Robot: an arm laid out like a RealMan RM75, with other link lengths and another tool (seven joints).
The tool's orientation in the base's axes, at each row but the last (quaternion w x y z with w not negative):
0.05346 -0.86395 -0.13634 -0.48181
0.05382 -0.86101 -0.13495 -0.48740
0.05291 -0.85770 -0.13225 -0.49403
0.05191 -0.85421 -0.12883 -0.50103
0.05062 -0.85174 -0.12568 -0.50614
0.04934 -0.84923 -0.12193 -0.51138
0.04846 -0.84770 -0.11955 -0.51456
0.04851 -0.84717 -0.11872 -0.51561
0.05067 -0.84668 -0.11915 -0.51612
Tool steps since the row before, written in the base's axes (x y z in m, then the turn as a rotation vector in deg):
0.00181 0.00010 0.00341 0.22 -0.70 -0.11
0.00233 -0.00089 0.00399 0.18 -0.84 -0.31
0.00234 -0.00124 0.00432 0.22 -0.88 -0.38
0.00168 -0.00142 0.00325 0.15 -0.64 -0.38
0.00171 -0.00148 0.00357 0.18 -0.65 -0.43
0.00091 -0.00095 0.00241 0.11 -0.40 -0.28
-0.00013 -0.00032 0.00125 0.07 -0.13 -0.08
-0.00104 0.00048 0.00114 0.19 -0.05 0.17
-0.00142 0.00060 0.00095 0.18 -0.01 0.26
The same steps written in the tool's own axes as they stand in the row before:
0.00381 0.00056 -0.00030 -0.11 0.73 0.08
0.00438 0.00167 -0.00035 -0.33 0.84 0.12
0.00462 0.00202 -0.00051 -0.38 0.89 0.18
0.00337 0.00195 -0.00049 -0.37 0.64 0.17
0.00366 0.00203 -0.00059 -0.40 0.66 0.22
0.00238 0.00125 -0.00056 -0.26 0.40 0.14
0.00100 0.00033 -0.00076 -0.06 0.14 0.07
0.00062 -0.00068 -0.00133 0.23 0.10 0.07
0.00031 -0.00091 -0.00154 0.31 0.07 0.03

